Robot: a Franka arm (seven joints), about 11 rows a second.
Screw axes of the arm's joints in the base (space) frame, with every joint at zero. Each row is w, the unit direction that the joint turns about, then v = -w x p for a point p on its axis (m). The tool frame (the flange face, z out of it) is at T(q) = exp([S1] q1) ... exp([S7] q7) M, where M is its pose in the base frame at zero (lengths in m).
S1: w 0 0 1 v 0 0 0
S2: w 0 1 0 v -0.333 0 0
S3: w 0 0 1 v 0 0 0
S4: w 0 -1 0 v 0.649 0 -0.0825
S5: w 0 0 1 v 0 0 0
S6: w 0 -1 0 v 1.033 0 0
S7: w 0 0 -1 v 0 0.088 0
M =
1 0 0 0.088
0 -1 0 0
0 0 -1 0.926
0 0 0 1
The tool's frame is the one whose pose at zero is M.
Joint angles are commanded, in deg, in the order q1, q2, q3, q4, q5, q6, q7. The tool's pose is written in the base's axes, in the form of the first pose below.
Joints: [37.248 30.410 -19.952 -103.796 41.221 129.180 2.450]
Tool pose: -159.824 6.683 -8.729 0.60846 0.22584 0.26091
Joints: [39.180 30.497 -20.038 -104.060 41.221 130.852 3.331]
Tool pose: -160.113 5.670 -8.348 0.60282 0.24332 0.26030
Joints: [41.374 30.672 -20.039 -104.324 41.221 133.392 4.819]
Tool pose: -160.394 4.125 -8.488 0.59661 0.26354 0.25984
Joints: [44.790 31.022 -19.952 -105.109 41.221 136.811 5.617]
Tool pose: -160.856 2.078 -7.057 0.58225 0.29434 0.25494
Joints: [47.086 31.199 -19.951 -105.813 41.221 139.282 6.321]
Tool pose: -161.176 0.655 -6.362 0.57151 0.31331 0.25153
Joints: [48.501 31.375 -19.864 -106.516 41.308 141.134 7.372]
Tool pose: -161.443 -0.031 -6.646 0.56347 0.32423 0.24717
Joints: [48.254 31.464 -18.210 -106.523 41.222 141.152 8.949]
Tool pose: -161.093 1.194 -6.917 0.55568 0.33635 0.24320
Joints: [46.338 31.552 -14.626 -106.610 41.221 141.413 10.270]
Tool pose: -160.132 3.027 -7.086 0.54665 0.34881 0.23635
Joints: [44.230 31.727 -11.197 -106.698 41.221 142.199 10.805]
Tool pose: -159.131 4.085 -7.001 0.54032 0.35779 0.23060
